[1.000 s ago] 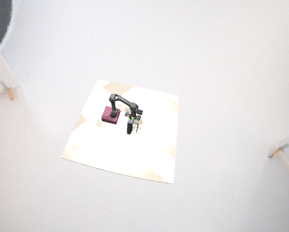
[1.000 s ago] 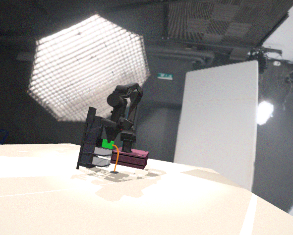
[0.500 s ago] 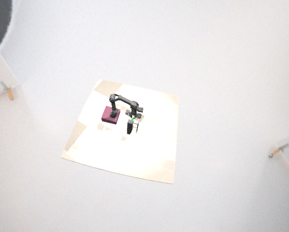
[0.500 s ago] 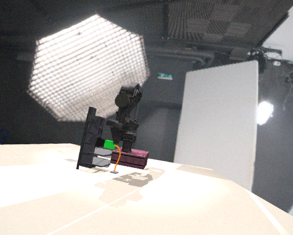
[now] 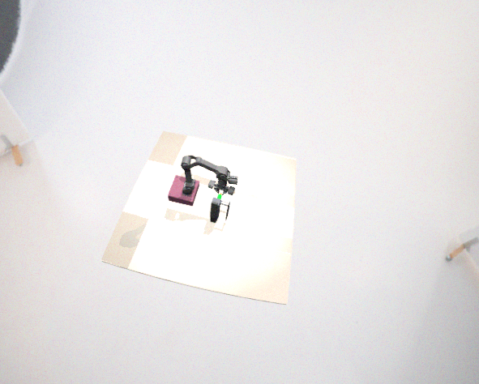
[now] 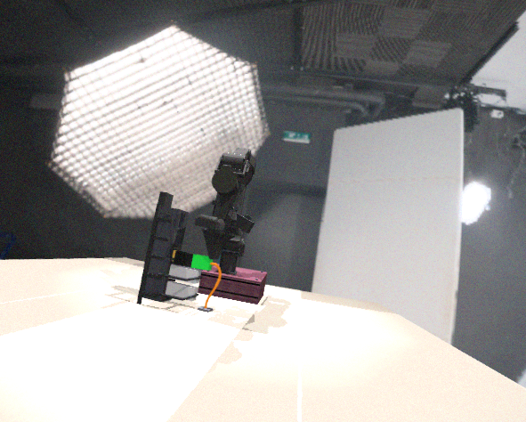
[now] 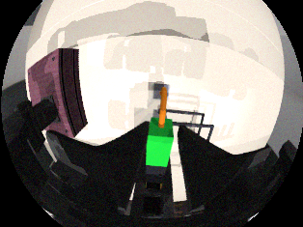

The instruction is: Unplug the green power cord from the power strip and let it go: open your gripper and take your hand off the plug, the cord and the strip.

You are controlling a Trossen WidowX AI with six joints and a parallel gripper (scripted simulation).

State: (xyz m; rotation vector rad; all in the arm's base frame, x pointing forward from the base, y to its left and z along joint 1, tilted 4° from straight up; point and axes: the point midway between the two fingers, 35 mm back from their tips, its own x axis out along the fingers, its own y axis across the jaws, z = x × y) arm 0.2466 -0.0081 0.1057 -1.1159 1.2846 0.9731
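The green plug lies 1 cm behind my gripper tip and 5 cm to the right of it.
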